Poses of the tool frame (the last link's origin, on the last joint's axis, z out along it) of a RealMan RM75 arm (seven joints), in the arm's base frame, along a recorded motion.
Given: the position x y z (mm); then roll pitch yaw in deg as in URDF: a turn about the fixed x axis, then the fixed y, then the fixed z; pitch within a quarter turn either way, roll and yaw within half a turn.
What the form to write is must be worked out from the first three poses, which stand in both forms.
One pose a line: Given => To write
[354 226 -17 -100.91 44.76 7.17] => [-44.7 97.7 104.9 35.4 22.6 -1.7]
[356 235 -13 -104.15 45.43 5.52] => [-43.7 99.9 105.7 35.6 23.5 -1.3]
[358 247 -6 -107.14 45.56 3.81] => [-43.1 101.9 106.2 35.8 24.7 -0.6]
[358 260 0 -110.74 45.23 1.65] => [-42.9 104.4 106.7 35.8 26.0 0.0]
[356 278 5 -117.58 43.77 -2.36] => [-42.8 109.5 107.5 35.6 27.8 0.5]
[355 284 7 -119.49 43.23 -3.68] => [-42.8 111.0 107.5 35.5 28.4 0.7]
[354 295 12 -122.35 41.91 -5.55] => [-43.3 113.5 107.4 35.4 29.5 1.2]
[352 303 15 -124.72 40.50 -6.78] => [-43.9 115.7 107.4 35.2 30.3 1.5]
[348 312 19 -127.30 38.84 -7.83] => [-44.7 118.2 107.7 34.8 31.2 1.9]
